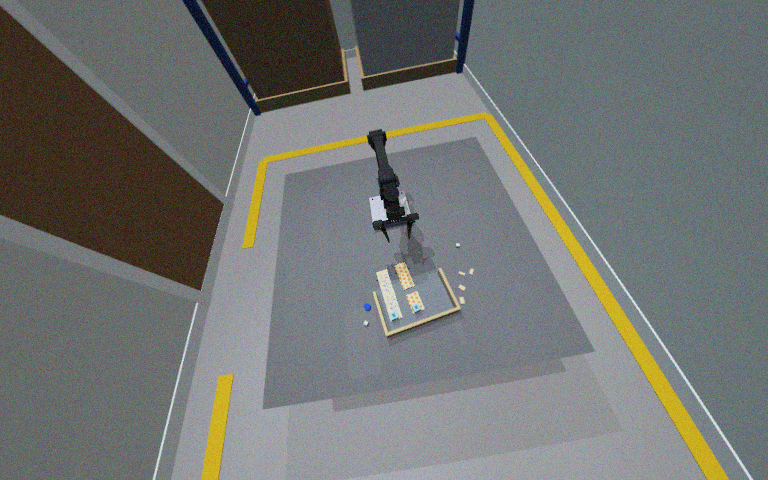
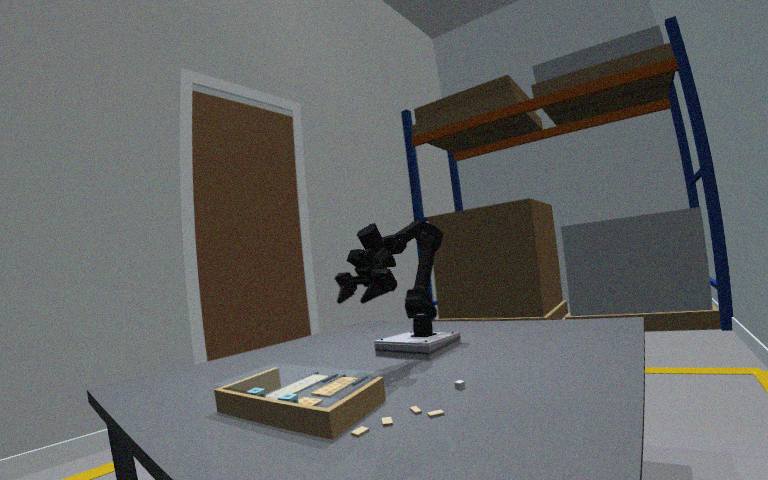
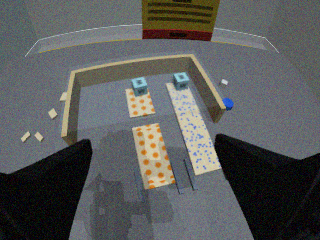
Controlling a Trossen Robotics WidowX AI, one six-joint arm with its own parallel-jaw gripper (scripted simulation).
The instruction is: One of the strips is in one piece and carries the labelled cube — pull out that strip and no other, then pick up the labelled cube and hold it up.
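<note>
There's a three-sided wooden tray to be seen here. The gripper's visible too, image 3 included, and it's open with nothing in it.
</note>
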